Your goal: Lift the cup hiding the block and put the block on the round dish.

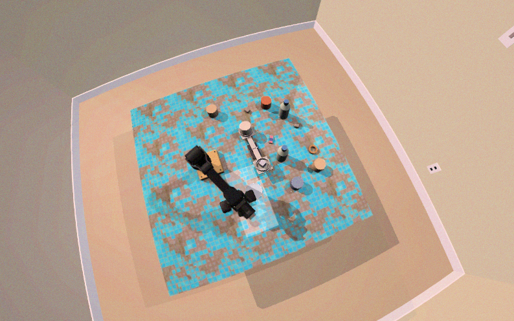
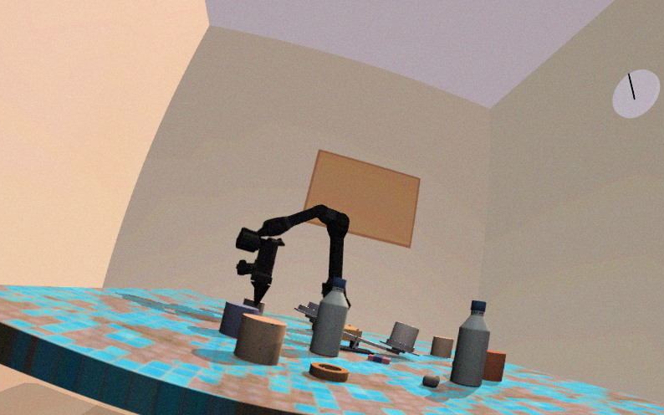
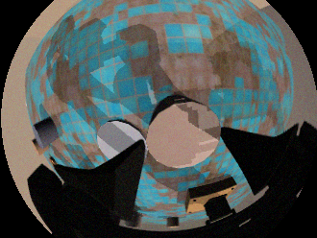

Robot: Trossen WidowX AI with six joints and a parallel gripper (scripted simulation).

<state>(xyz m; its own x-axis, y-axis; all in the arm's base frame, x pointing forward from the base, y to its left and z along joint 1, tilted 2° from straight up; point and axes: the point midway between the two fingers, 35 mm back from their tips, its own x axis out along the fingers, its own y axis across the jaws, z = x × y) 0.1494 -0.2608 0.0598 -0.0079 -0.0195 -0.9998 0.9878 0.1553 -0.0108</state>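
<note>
My gripper tip is now 180 mm to the right of the small grey block, 180 mm short of it and 30 mm below it. From my gripper tip the other things lie so: round grey dish: 100 mm ahead, 50 mm to the left, 50 mm below; dark blue cylinder: 330 mm ahead, 30 mm to the left, 20 mm below; small balance: 300 mm to the left, 160 mm ahead, 10 mm below.
</note>
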